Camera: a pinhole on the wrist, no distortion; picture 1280 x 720 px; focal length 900.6 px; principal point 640.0 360.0 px. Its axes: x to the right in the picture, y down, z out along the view. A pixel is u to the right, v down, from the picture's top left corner.
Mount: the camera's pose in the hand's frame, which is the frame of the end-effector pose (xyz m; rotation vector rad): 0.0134 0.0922 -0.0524 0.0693 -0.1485 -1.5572
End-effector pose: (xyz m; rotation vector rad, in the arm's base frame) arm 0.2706 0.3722 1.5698 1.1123 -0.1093 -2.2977
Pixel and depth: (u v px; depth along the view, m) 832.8 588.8 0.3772
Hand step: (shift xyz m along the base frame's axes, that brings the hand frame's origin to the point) -0.2634 -0.1139 0.1901
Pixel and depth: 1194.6 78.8 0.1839
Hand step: -0.0671 0.0250 0.1261
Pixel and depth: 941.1 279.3 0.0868
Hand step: 0.0091 -0.0584 0.0472
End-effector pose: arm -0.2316 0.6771 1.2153 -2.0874 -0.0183 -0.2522
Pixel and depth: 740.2 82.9 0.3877
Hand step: -0.0925 0.2520 -0.2403
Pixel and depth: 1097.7 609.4 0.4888
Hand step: 0.1441 0.4548 -0.0985
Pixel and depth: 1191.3 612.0 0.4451
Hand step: 0.1291 0.4313 -0.0557
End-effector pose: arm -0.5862 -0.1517 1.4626 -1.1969 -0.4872 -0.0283
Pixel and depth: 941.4 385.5 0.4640
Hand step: -0.1887 0.3496 0.1357
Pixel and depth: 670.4 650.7 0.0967
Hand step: 0.0370 0.0855 -0.0585
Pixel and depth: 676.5 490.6 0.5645
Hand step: -0.1386 0.5057 0.0616
